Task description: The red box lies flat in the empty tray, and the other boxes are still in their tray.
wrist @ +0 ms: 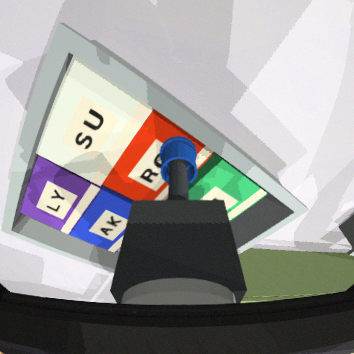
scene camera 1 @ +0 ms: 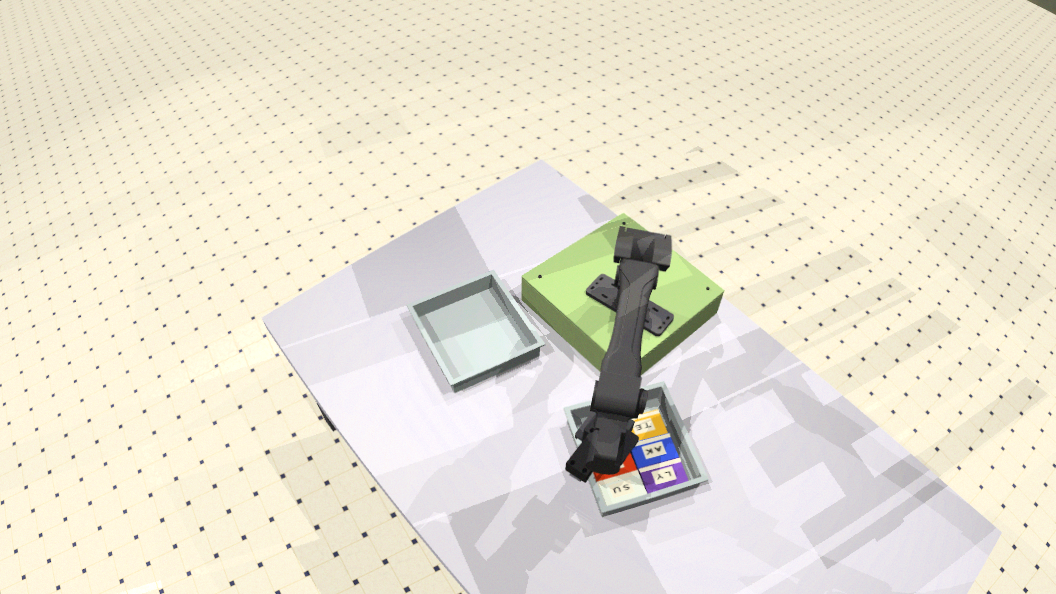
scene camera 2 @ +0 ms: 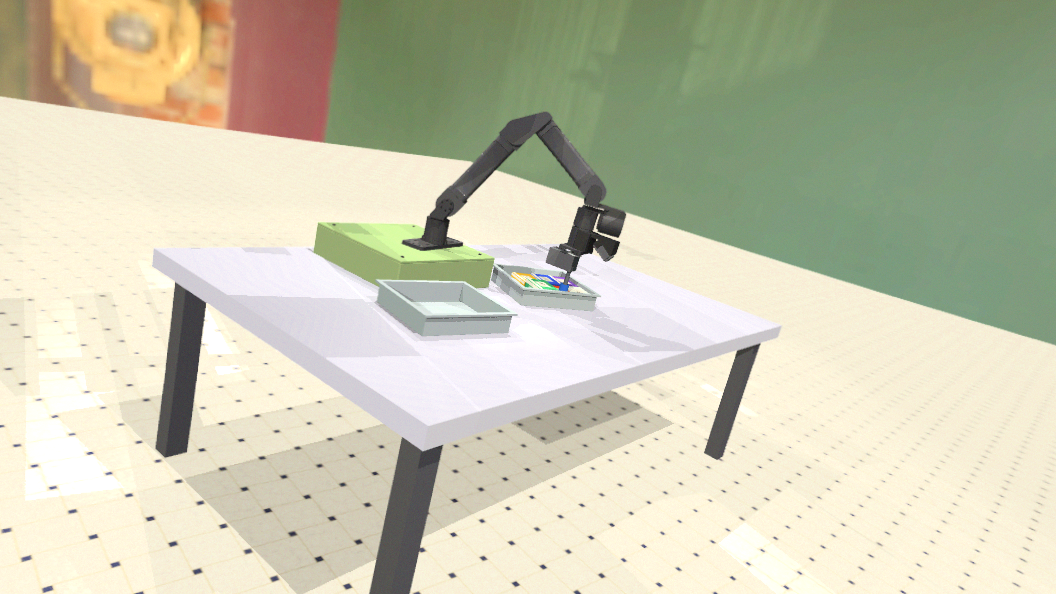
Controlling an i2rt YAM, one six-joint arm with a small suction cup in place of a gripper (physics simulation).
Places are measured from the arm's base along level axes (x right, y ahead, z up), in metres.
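Pixels of known places: hand, its tool point: (wrist: pixel 177 146) (scene camera 2: pixel 561 296); arm's base, origin of its link: (scene camera 2: pixel 433 244).
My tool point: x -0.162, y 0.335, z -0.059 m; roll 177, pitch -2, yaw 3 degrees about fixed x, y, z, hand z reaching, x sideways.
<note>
Ahead of a thing's pixels: the offset from my tool point to its top centre. Level surfaces: height alone.
The red box @(dy -0.014, dx -0.018, dz +0.011 m) (wrist: pixel 140 140) (scene camera 1: pixel 625 469), labelled RO, lies flat in the full tray @(dy -0.074, dx -0.032, dz +0.023 m) (wrist: pixel 175 102) (scene camera 1: pixel 649 502) (scene camera 2: pixel 549 301) between the white SU box @(dy +0.020, dx -0.066, dz +0.013 m) (wrist: pixel 88 119) (scene camera 1: pixel 620 487) and the green box @(dy -0.050, dx +0.030, dz +0.023 m) (wrist: pixel 228 179). My suction cup (wrist: pixel 176 154) (scene camera 2: pixel 566 278) sits down on the red box's top, over its label. In scene camera 1 the wrist hides the cup and most of the red box. The purple LY box @(dy -0.054, dx -0.118, dz +0.013 m) (wrist: pixel 46 189) (scene camera 1: pixel 664 476), blue AK box @(dy -0.089, dx -0.070, dz +0.014 m) (wrist: pixel 105 218) (scene camera 1: pixel 653 449) and yellow box @(dy -0.124, dx -0.021, dz +0.012 m) (scene camera 1: pixel 649 423) lie in the same tray. The empty tray @(dy -0.100, dx +0.417, dz +0.023 m) (scene camera 1: pixel 431 347) (scene camera 2: pixel 442 324) stands to the left.
The arm stands on a green base block (scene camera 1: pixel 561 288) (scene camera 2: pixel 354 248) (wrist: pixel 288 274) behind both trays. Everything rests on a white table @(dz -0.027 m) (scene camera 1: pixel 383 443) (scene camera 2: pixel 295 324) with dark legs.
</note>
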